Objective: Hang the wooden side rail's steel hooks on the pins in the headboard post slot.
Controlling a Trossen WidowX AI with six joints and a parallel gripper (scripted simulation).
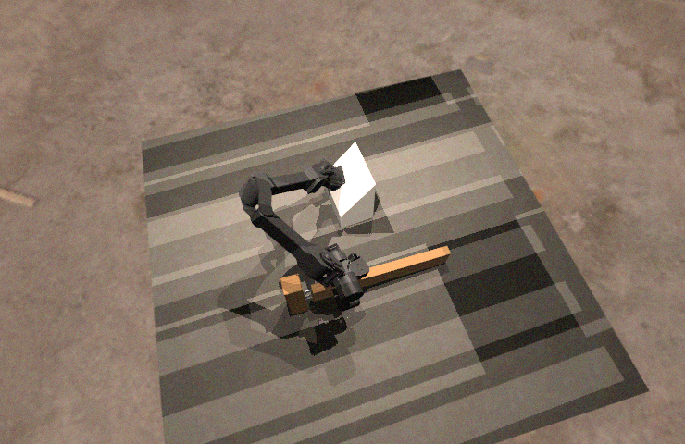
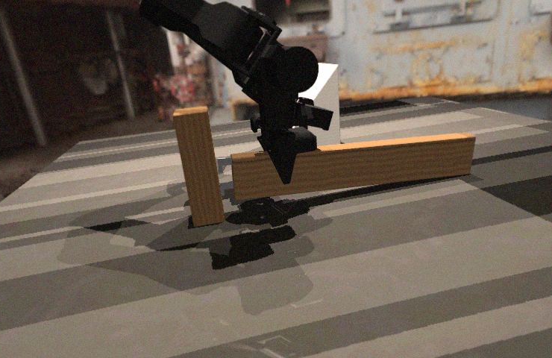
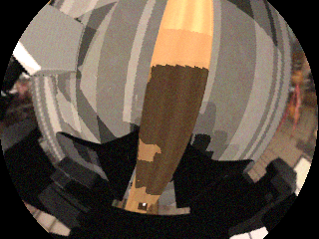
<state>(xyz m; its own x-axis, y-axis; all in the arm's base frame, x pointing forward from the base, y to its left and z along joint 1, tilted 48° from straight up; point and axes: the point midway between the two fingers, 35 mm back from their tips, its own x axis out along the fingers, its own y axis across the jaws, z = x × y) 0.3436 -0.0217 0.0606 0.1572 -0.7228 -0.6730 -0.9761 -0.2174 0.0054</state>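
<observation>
Right now the headboard post is 1 cm ahead of my gripper tip, 13 cm to the right of it and 4 cm above it.
</observation>
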